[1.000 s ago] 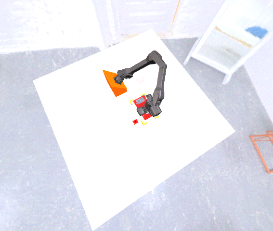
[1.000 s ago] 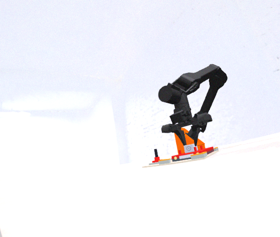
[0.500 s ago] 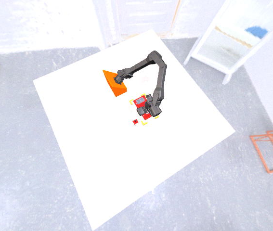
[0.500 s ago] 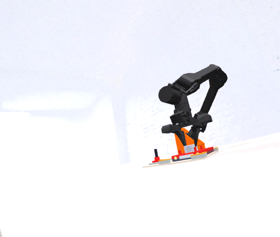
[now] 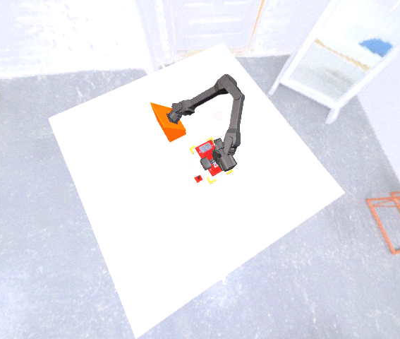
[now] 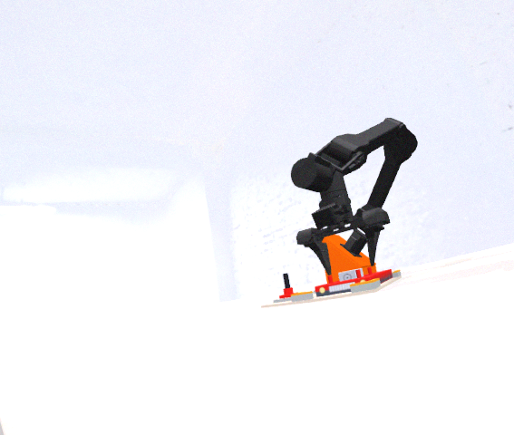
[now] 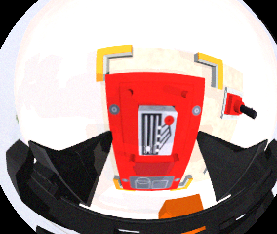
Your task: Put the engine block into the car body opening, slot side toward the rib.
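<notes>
The engine block lies 2 cm below my gripper tip.
</notes>
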